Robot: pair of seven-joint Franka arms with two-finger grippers.
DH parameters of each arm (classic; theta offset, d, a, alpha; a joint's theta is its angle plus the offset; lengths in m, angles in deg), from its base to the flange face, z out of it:
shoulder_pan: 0 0.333 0 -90
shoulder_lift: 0 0 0 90
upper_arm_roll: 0 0.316 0.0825 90
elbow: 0 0 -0.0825 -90
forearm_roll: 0 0.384 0 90
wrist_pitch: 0 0 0.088 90
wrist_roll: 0 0.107 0 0
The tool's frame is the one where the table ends.
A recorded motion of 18 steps. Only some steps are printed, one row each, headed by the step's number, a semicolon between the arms.
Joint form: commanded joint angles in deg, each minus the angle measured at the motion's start. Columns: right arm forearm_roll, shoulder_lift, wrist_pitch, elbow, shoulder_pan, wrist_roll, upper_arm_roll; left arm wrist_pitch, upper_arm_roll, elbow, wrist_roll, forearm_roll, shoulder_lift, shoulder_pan.
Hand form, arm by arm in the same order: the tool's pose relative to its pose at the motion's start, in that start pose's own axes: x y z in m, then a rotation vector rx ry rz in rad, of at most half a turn. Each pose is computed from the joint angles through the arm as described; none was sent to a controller.
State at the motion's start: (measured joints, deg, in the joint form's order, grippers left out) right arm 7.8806 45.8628 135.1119 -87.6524 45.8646 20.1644 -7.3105; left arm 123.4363 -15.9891 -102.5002 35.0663 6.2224 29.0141 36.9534
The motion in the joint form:
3: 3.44 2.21 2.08 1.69 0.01 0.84 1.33; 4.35 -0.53 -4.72 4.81 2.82 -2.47 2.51
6: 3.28 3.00 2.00 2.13 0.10 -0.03 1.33; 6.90 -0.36 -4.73 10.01 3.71 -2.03 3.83
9: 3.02 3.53 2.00 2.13 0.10 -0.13 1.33; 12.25 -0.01 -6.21 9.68 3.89 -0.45 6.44
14: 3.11 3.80 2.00 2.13 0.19 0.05 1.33; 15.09 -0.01 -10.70 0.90 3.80 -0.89 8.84
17: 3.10 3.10 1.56 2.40 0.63 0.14 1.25; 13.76 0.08 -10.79 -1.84 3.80 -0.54 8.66
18: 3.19 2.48 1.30 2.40 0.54 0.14 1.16; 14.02 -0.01 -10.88 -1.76 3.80 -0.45 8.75
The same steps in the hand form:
3: -0.0006 -0.0160 0.0129 0.0598 0.0028 0.0405; -0.0230 -0.0064 0.0021 0.0550 0.0050 0.0863
6: -0.0013 -0.0170 0.0197 0.0539 -0.0024 0.0212; -0.0303 -0.0214 0.0023 0.0857 0.0255 0.1618
9: -0.0028 -0.0160 0.0262 0.0462 -0.0092 0.0164; -0.0493 -0.0447 0.0211 0.1047 0.0654 0.1118
14: -0.0041 -0.0166 0.0296 0.0448 -0.0137 0.0193; -0.0772 -0.0472 0.0452 0.0791 0.0643 -0.0747
17: -0.0036 -0.0226 0.0196 0.0499 -0.0061 0.0129; -0.0786 -0.0444 0.0520 0.0578 0.0425 -0.1209
18: -0.0014 -0.0217 0.0123 0.0540 -0.0008 0.0162; -0.0786 -0.0443 0.0530 0.0577 0.0448 -0.1194

